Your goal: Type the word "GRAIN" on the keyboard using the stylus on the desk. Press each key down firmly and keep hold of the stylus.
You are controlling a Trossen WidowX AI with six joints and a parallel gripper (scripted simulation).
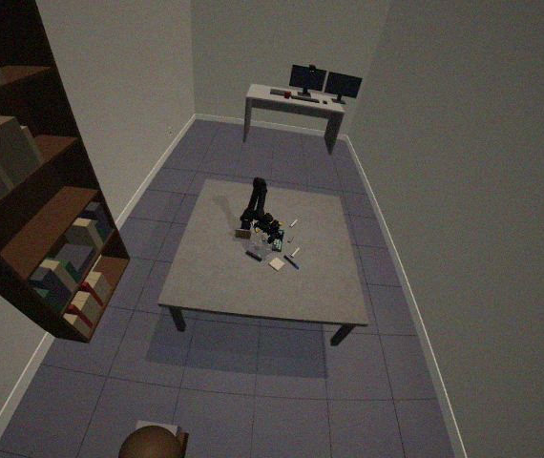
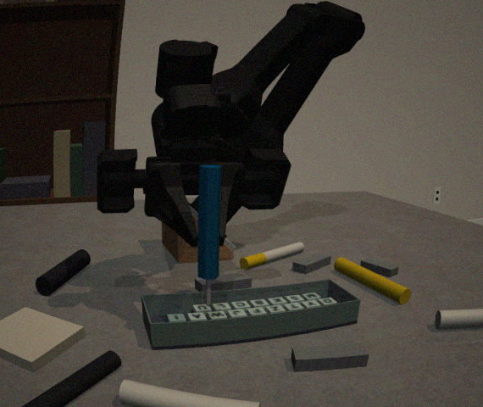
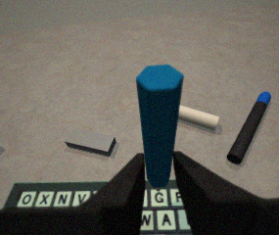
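My gripper tip is 8 cm above the keyboard tray, 5 cm to the right of it and 2 cm past it. Also, from my gripper tip: cream pad (17 cm to the right, 9 cm below, 1 cm behind); blue stylus (2 cm below); thin grey tip (5 cm below).
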